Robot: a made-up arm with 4 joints.
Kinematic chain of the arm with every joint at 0, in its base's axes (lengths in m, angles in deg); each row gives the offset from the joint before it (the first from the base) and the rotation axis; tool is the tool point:
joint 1: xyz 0 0 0.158 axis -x
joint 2: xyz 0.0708 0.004 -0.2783 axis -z
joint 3: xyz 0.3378 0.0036 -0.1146 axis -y
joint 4: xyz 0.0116 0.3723 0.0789 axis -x
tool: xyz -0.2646 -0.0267 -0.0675
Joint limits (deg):
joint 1: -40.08..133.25
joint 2: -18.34..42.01
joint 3: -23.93..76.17
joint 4: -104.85..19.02
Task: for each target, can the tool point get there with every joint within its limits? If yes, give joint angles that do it. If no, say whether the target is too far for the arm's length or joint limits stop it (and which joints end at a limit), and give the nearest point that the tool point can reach.
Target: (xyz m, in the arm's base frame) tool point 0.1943 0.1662 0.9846
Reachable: no: joint limits stop it (at a limit: joint 1, joint 3, joint 4) | nearest point 0.1574 0.5004 0.2838 | short by 0.777 m
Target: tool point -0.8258 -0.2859 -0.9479
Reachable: no: too far | nearest point 0.0254 -0.1713 -0.5045 | short by 0.967 m
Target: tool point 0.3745 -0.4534 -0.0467
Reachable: yes | joints 99.43 36.03 6.98 -39.94
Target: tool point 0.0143 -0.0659 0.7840
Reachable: no: joint limits stop it (at a limit: joint 1, joint 2, joint 4) | nearest point 0.3959 -0.5089 0.4260 | short by 0.686 m
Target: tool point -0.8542 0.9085 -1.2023
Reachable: no: too far | nearest point 0.0721 0.4153 -0.4638 | short by 1.283 m
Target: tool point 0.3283 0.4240 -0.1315
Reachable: yes | joints -20.11 28.47 7.08 -26.19
